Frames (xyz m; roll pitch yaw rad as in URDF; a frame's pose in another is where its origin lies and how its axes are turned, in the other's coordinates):
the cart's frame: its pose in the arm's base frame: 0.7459 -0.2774 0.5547 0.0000 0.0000 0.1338
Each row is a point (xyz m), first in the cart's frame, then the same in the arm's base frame.
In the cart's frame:
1: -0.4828 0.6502 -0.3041
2: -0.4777 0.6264 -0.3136
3: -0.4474 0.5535 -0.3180
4: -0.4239 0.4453 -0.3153
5: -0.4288 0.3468 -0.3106
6: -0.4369 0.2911 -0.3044
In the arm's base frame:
1: 0.1807 0.3026 0.2506
2: 0.1889 0.2797 0.2411
3: 0.2287 0.2115 0.2367
4: 0.2664 0.1074 0.2394
5: 0.2747 0.0091 0.2441
6: 0.2741 -0.0472 0.2503

